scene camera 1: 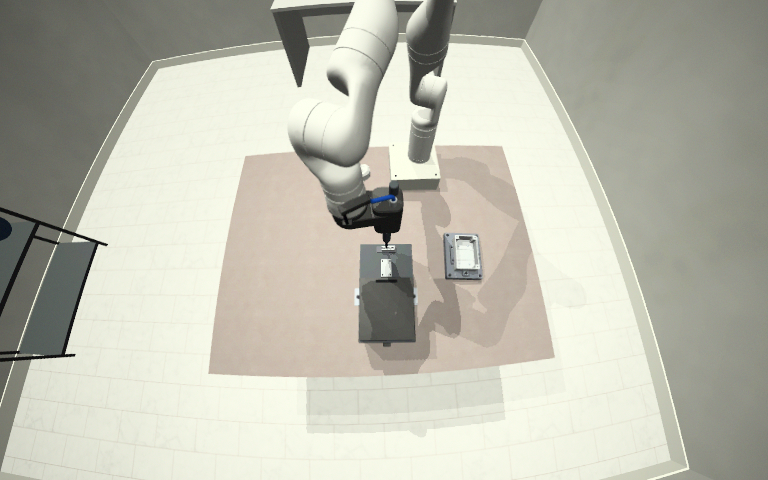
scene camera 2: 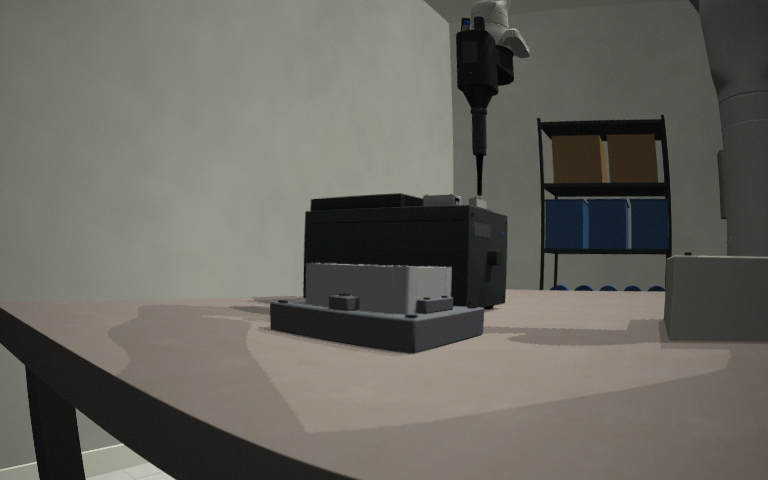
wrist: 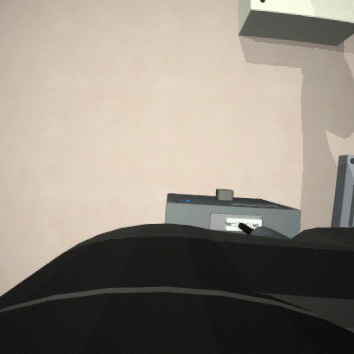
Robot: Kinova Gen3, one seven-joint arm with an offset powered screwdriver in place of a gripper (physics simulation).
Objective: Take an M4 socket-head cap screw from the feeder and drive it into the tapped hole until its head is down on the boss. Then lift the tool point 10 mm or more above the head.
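The feeder (scene camera 1: 372,316) (scene camera 2: 385,237) (wrist: 187,215) is a dark box with a small light pick-up block (scene camera 1: 391,249) (scene camera 2: 478,203) (wrist: 231,224) on top at its robot-side end. My screwdriver, the gripper here (scene camera 1: 386,245) (scene camera 2: 479,194) (wrist: 241,226), stands upright with its thin tip at the top of this block. In these views I cannot tell tip contact from a very small gap. No screw can be made out at the tip. A light open housing (scene camera 1: 466,251) (scene camera 2: 356,284) sits in a grey fixture (scene camera 1: 448,270) (scene camera 2: 339,327) (wrist: 343,197) beside the feeder. Its boss and tapped hole are too small to tell.
A small light block (scene camera 1: 386,267) (scene camera 2: 441,199) stands on the feeder behind the pick-up block. The pale robot base (scene camera 1: 414,164) (scene camera 2: 716,300) (wrist: 295,27) is on the table (scene camera 1: 271,316) (scene camera 2: 509,384) (wrist: 100,110). A shelf rack (scene camera 2: 603,188) stands in the background.
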